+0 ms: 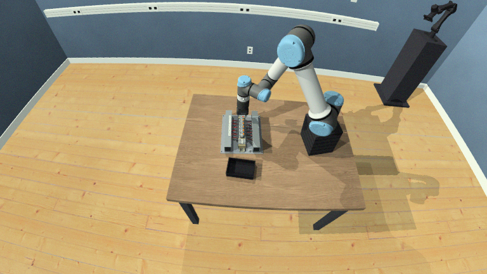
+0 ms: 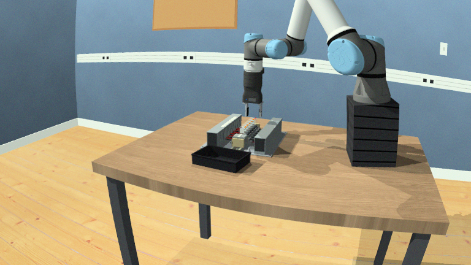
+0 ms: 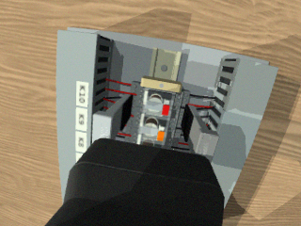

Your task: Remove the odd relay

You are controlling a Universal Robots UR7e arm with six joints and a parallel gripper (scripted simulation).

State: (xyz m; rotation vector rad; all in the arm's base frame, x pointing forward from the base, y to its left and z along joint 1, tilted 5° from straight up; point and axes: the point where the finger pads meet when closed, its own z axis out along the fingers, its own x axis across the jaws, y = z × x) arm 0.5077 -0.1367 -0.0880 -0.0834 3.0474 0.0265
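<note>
My gripper is now 40 mm above the relay. Round my hand: relay panel: 90 mm to the left, 60 mm below; then black parts tray: 10 mm behind, 360 mm to the left, 80 mm below.
</note>
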